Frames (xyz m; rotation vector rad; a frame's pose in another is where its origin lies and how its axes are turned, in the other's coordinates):
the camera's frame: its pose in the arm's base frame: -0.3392 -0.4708 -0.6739 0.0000 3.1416 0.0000
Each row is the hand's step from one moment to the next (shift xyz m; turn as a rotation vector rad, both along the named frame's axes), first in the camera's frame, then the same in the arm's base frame.
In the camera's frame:
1: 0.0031 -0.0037 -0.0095 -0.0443 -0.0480 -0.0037
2: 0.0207 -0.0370 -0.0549 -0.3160 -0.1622 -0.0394
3: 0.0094 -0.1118 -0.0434 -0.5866 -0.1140 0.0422
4: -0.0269 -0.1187 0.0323 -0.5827 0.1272 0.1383
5: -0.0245 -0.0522 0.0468 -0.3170 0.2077 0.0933
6: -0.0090 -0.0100 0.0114 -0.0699 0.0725 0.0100
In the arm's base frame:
1: -0.0031 -0.0037 0.0095 0.0443 -0.0480 0.0037
2: -0.0207 -0.0370 0.0549 0.3160 -0.1622 0.0394
3: -0.0094 -0.1118 0.0434 0.5866 -0.1140 -0.0422
4: 0.0269 -0.1187 -0.0323 0.5827 0.1272 -0.1383
5: 0.0245 -0.0522 -0.0468 0.3170 0.2077 -0.0933
6: 0.0090 -0.0100 -0.0114 0.0699 0.0725 -0.0100

